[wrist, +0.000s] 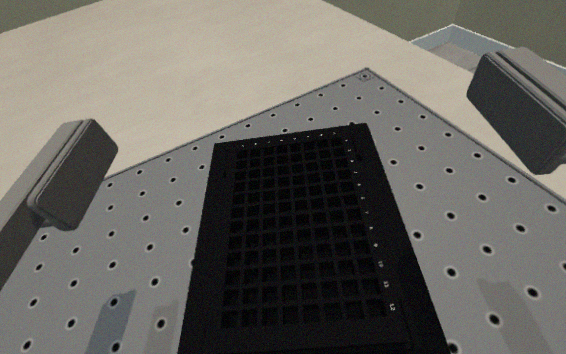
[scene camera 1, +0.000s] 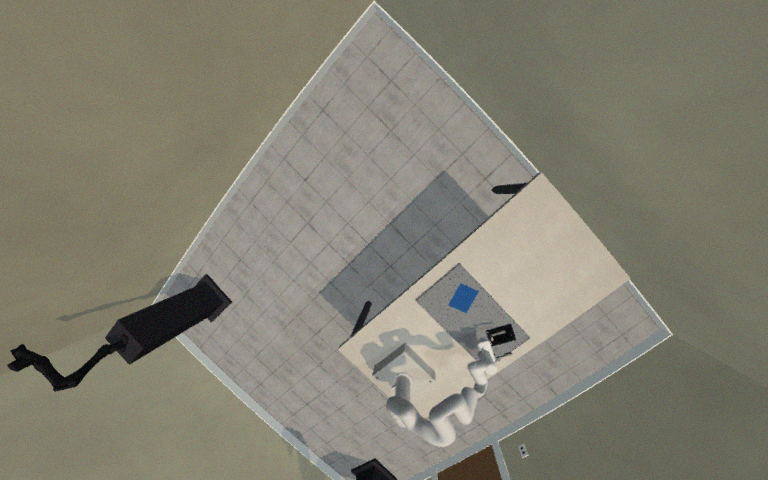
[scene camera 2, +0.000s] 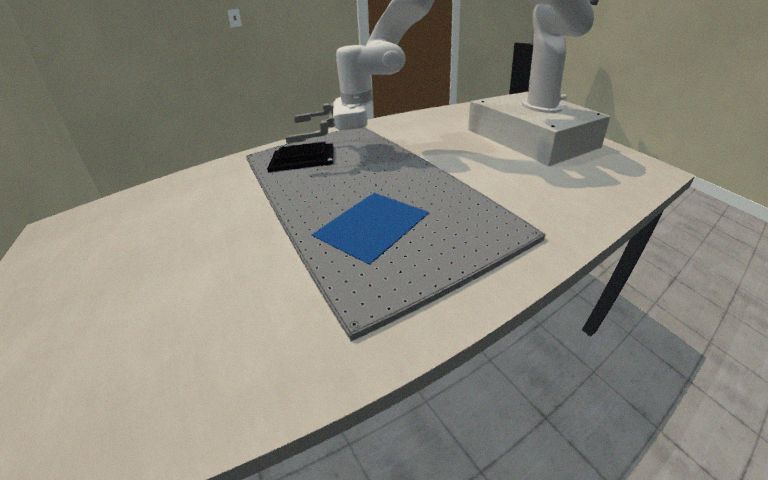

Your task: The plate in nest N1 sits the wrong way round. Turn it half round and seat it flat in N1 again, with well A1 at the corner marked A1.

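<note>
The black well plate (scene camera 1: 500, 335) (scene camera 2: 304, 150) (wrist: 300, 218) sits in the black nest (scene camera 2: 272, 166) (wrist: 425, 310) near one corner of the grey perforated board. In the wrist view its small numbers run down the right side, with 12 nearest, and small marks run along the far edge. The nest's A1 mark does not show there; a tiny pale spot at the nest's front right corner in scene camera 2 is too small to read. My gripper (scene camera 1: 502, 338) (scene camera 2: 291, 129) (wrist: 297, 142) is open and empty, above the plate's level, with one finger toward each side of the plate in the wrist view.
A blue rectangle (scene camera 1: 463, 298) (scene camera 2: 370, 228) lies on the grey board (scene camera 1: 436, 300) (scene camera 2: 453, 243) (wrist: 170, 205), apart from the nest. The arm's box-shaped base (scene camera 2: 509, 127) stands on the cream table (scene camera 1: 543, 243) (scene camera 2: 141, 316) (wrist: 165, 65). The board's corner shows beyond the nest in the wrist view.
</note>
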